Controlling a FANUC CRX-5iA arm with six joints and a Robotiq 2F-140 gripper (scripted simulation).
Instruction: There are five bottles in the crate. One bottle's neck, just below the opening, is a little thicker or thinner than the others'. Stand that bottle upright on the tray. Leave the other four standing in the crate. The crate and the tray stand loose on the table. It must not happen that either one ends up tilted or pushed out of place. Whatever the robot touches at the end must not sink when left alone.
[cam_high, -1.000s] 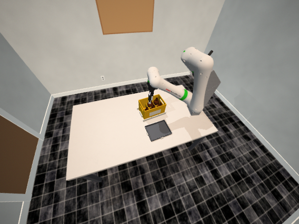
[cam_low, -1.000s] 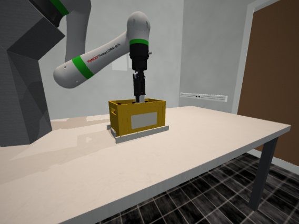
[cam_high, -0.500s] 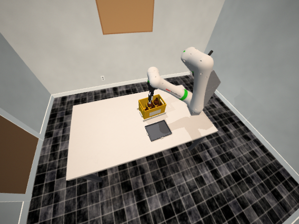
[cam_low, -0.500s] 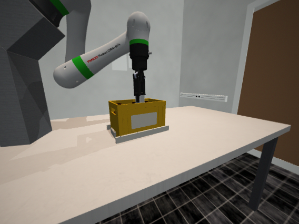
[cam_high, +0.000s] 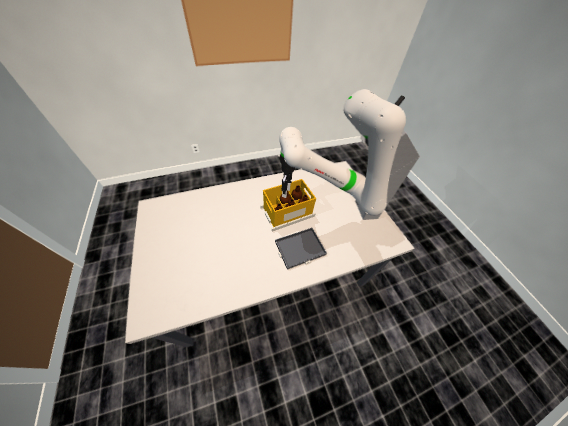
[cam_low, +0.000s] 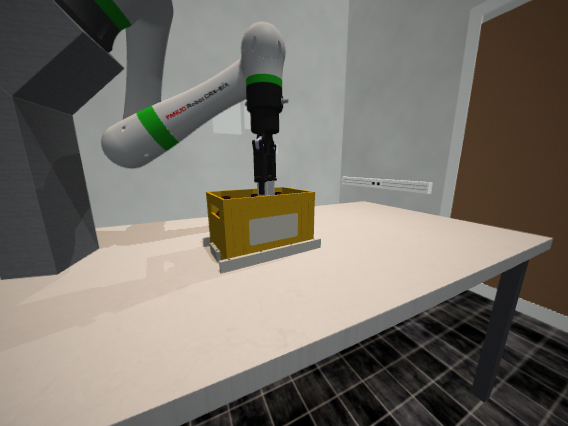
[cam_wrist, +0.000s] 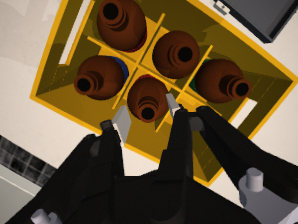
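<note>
Right now my hand is 90 mm above the crate, 40 mm to the right of it and 10 mm short of it. Round my hand: brown bottle: 80 mm to the left, 80 mm below, 20 mm ahead; then dark grey tray: 300 mm to the left, 160 mm below, 120 mm ahead.
</note>
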